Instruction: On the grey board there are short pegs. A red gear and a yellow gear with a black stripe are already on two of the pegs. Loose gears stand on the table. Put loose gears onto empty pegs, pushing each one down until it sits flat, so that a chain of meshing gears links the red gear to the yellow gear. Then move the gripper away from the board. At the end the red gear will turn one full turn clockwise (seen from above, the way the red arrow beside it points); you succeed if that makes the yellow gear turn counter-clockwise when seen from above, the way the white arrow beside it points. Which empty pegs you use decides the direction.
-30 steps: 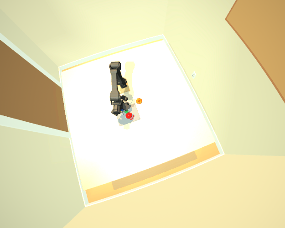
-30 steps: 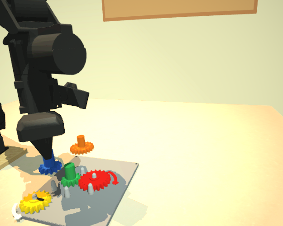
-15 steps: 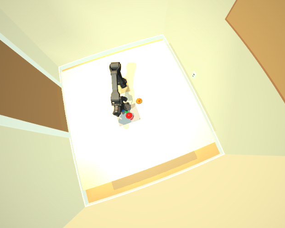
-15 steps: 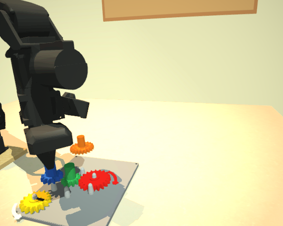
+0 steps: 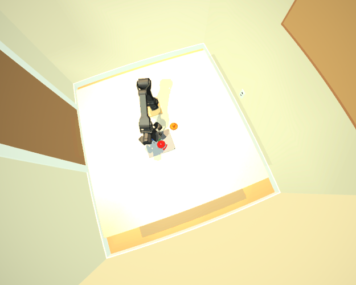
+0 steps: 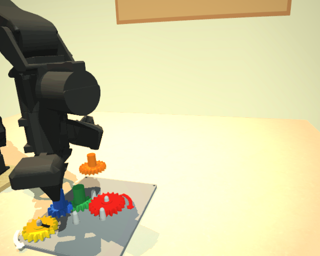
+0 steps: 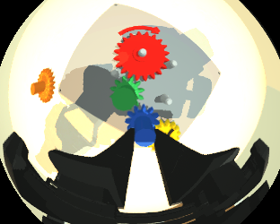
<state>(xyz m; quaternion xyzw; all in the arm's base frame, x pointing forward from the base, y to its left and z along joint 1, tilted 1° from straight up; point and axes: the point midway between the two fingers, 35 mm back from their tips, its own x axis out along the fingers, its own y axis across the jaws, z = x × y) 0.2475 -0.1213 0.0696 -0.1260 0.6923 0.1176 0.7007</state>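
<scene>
The green gear lies 3 cm to the left of my gripper tip, 2 cm below it and 2 cm ahead of it. Also, from my gripper tip: yellow gear 4 cm to the right, 3 cm below, 1 cm behind; white arrow 6 cm to the right, 4 cm below, 4 cm behind; blue gear 1 cm below.
</scene>
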